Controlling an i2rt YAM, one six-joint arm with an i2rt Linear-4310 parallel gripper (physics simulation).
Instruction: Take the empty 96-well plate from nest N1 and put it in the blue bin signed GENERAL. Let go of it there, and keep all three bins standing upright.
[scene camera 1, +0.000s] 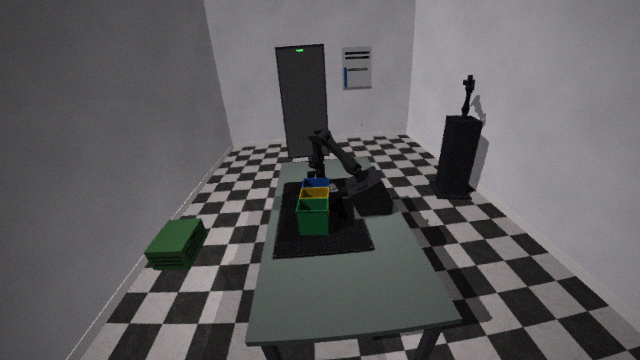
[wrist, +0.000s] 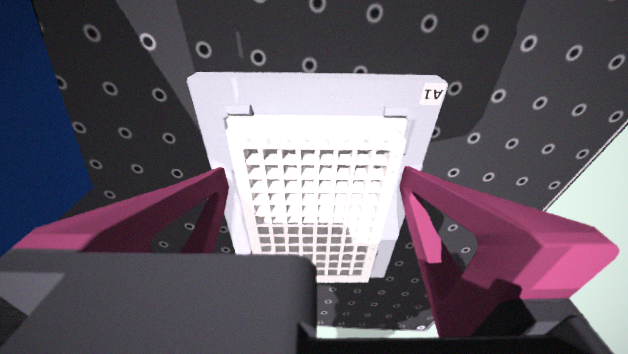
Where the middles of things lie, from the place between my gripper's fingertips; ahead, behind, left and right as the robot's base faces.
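The green bin (scene camera 1: 312, 214) is 460 mm to the left of my hand, 70 mm above it and 20 mm behind it. There's a pale nest (wrist: 324, 94) that's 30 mm behind my hand, 10 mm to the right of it and 10 mm below it, and a blue bin (wrist: 51, 176) that's 200 mm to the left of my hand, 70 mm above it and 10 mm ahead of it. As for the white 96-well plate (wrist: 316, 186), my hand is 30 mm past it and 10 mm to the left of it.
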